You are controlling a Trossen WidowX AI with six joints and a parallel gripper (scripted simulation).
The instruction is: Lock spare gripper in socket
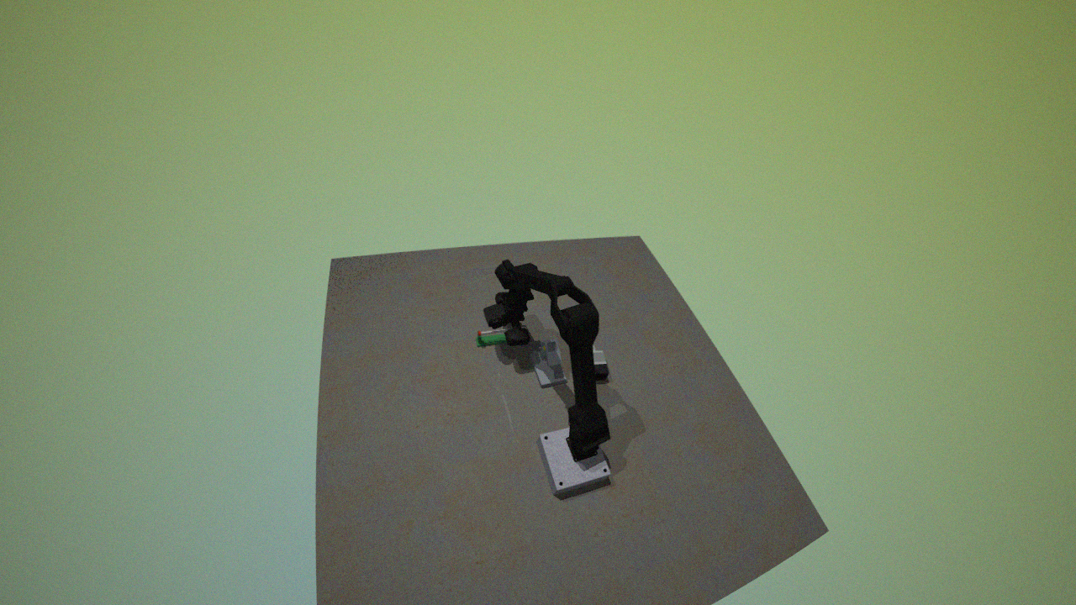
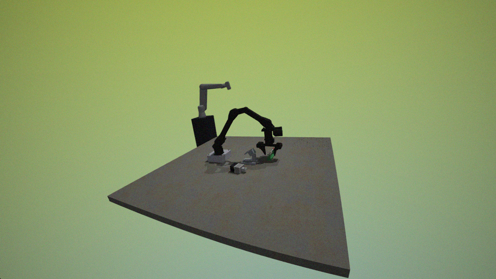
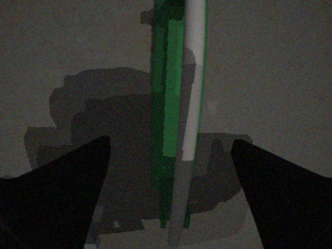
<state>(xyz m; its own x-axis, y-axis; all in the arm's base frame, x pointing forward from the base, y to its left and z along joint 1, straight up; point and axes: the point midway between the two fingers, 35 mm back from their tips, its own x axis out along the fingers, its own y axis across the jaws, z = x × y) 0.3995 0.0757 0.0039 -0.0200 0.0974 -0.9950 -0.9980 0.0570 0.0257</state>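
Right now the green cradle is 2 cm to the left of my gripper tip. From my gripper tip the other things lie so: socket 12 cm behind, 9 cm to the right, 3 cm above; spare gripper 24 cm to the right, 16 cm behind.
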